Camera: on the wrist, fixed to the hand. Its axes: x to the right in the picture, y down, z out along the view.
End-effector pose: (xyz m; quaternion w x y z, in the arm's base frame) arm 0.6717 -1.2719 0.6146 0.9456 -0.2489 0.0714 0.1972
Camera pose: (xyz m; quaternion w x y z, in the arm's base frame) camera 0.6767 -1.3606 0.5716 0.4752 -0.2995 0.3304 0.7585
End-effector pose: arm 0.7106 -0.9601 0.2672 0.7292 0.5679 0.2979 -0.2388
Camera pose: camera 0.6496 -0.8940 0.2267 0.7147 0.5230 -0.0358 0.4630
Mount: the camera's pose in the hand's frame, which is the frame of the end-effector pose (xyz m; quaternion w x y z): -0.0153 -0.0538 -0.0813 0.6970 -0.1539 0.1488 0.6844
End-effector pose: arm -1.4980 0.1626 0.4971 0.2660 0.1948 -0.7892 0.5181
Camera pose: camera -1.4369 0.2172 0.5522 0.0218 0.5224 0.7235 -0.4507
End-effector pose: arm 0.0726 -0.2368 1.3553 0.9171 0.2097 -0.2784 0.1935
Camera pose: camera 0.1211 -0.2455 1.2698 0.5805 -0.2143 -0.2309 0.7509
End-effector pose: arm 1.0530 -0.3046 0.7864 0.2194 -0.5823 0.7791 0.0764
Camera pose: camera 1.0865 -0.3384 0.8729 0.1049 -0.0822 -0.9624 -0.2367
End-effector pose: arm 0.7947 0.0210 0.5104 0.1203 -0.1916 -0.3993 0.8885
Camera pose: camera 0.8472 0.1044 0.5054 0.4943 0.5575 0.2660 -0.6116
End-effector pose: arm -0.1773 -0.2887 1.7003 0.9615 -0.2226 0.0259 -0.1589
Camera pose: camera -0.2174 -0.3637 1.6503 0.7408 -0.2618 0.3379 0.5182
